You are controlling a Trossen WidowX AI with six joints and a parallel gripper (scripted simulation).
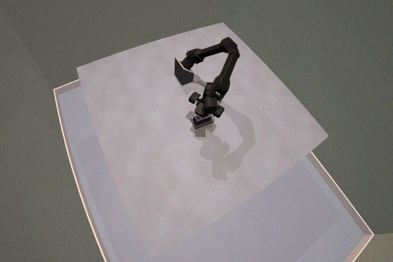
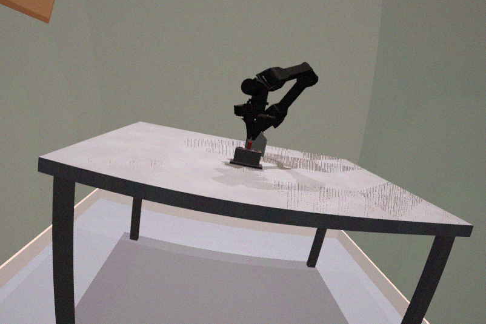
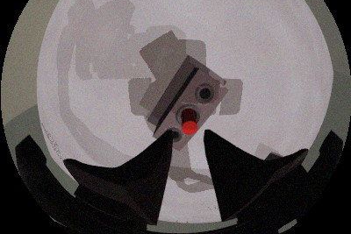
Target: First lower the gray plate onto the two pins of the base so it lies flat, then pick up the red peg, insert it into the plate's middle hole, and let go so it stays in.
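Now: gripper tip 50 mm above the red peg. Round my gripper tip: gray plate (50 mm below); then dark base (90 mm below).
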